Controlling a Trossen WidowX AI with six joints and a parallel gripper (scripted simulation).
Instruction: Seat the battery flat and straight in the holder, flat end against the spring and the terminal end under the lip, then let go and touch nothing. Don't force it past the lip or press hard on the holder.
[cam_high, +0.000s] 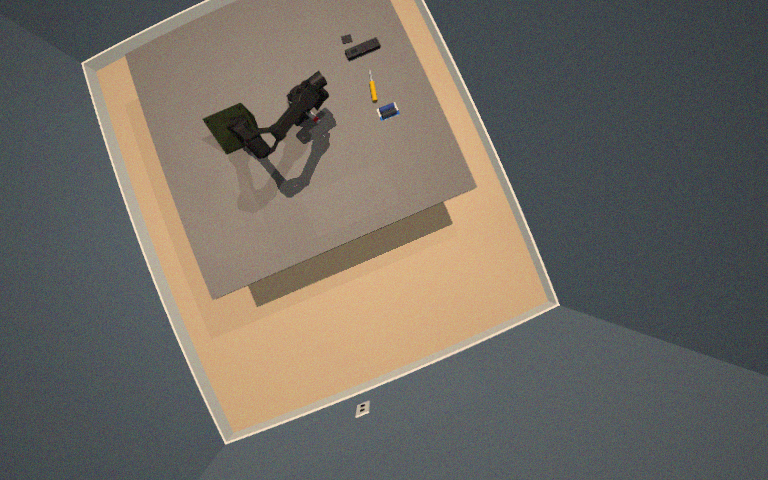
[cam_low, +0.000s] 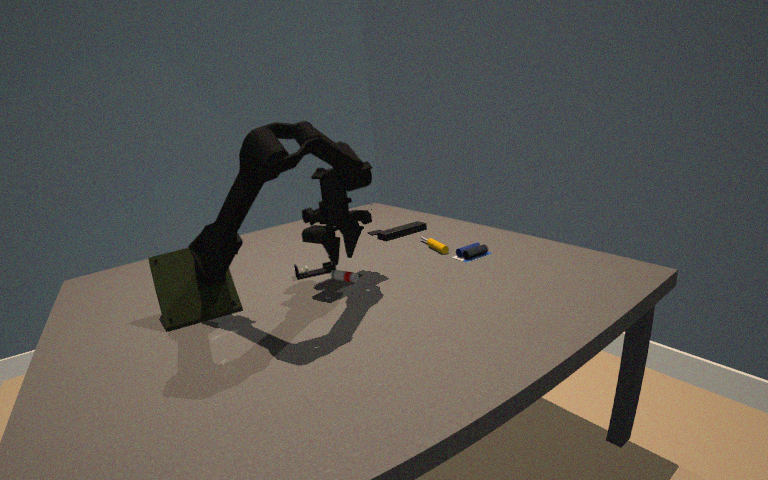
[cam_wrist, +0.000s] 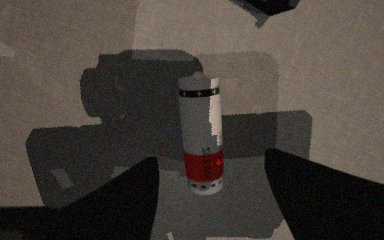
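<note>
Right now the battery is 4 cm below my gripper tip. Round my gripper tip: yellow-handled tool (29 cm ahead, 7 cm to the left, 4 cm below); long black bar (30 cm ahead, 25 cm to the left, 3 cm below).
</note>
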